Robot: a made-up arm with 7 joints.
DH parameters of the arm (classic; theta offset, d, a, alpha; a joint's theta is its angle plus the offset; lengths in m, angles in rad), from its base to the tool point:
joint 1: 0 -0.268 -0.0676 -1.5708
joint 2: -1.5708 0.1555 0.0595 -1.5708
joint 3: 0 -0.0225 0.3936 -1.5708
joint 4: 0.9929 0 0.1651 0
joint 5: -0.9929 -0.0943 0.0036 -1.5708
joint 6: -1.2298 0 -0.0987 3.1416
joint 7: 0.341 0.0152 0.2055 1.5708
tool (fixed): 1.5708 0.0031 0 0
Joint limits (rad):
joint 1: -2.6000..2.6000
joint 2: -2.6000..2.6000
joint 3: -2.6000..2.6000
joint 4: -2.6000..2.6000
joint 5: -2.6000..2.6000
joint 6: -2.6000..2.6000
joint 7: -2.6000..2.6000
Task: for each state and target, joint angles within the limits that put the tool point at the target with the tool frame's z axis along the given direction. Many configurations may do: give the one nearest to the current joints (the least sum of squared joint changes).
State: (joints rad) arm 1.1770 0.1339 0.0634 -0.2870 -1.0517 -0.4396 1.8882
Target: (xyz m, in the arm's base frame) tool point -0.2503 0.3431 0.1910 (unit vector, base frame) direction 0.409 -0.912 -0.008
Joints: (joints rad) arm 0.8969 0.9308 0.0605 -0.0728 -0.6262 -0.3423 1.6561
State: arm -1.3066 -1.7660 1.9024 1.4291 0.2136 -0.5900 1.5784
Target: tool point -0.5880 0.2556 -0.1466 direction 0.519 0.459 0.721
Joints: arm -0.8134 -0.7891 1.4090 1.1342 -0.4161 -1.1961 2.5849
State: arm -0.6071 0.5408 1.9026 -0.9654 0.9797 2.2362 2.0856
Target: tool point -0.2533 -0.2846 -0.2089 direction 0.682 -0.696 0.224
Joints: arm -0.6867 -0.0248 1.2282 -1.6517 0.2505 2.0683 1.9150
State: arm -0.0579 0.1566 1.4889 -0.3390 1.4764 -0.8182 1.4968
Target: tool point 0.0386 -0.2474 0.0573 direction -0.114 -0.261 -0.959
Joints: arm 0.0812 0.0747 1.3482 -0.3730 1.4806 -0.4185 1.0819
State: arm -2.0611 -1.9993 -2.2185 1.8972 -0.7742 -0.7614 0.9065
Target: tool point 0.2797 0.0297 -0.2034 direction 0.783 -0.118 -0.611
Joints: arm -1.6583 -2.0914 -2.0912 2.0045 -1.2202 -0.3540 0.3142
